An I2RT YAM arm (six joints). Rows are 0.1 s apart.
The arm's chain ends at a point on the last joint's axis. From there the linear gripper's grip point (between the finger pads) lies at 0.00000 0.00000 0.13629 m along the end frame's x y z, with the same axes.
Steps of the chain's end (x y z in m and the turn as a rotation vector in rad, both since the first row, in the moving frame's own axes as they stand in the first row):
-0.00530, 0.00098, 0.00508, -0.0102, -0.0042, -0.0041
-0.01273, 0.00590, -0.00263, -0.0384, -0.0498, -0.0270
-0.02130, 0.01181, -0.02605, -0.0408, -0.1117, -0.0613
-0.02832, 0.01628, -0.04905, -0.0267, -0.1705, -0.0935
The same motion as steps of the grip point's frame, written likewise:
-0.00587, 0.00237, 0.00507, -0.0102, -0.0042, -0.0041
-0.01944, 0.01122, -0.00290, -0.0384, -0.0498, -0.0270
-0.03631, 0.01782, -0.02701, -0.0408, -0.1117, -0.0613
-0.05124, 0.02098, -0.05107, -0.0267, -0.1705, -0.0935

